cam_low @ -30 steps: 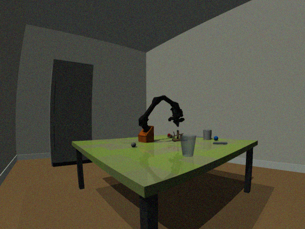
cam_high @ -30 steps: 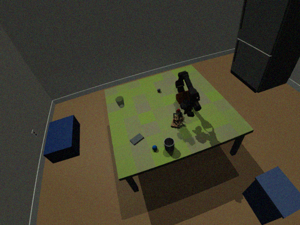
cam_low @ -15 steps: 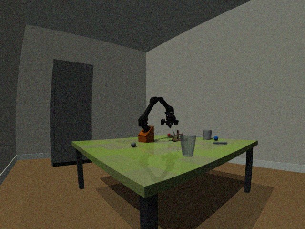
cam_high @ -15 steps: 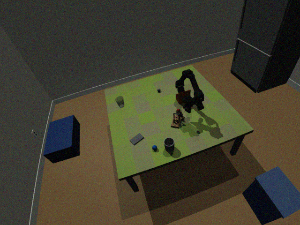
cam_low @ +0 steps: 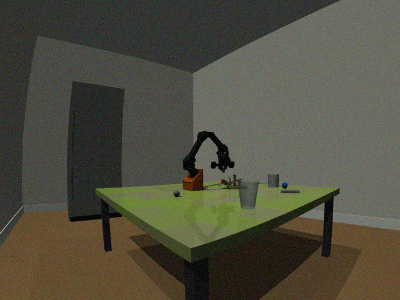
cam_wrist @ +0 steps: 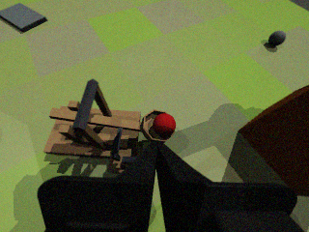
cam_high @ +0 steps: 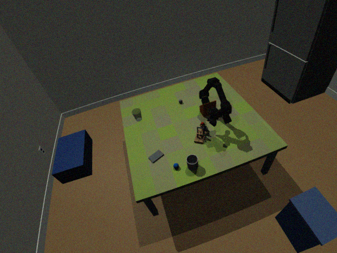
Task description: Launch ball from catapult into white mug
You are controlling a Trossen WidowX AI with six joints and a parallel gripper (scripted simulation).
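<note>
The red ball lies 30 mm ahead of my gripper tip, 40 mm to the right of it and 60 mm below it. From my gripper tip the other things lie so: mug: 250 mm ahead, 310 mm to the left, 100 mm below; then wooden catapult: 50 mm ahead, 20 mm to the left, 70 mm below; then blue ball: 380 mm ahead, 280 mm to the left, 100 mm below.
</note>
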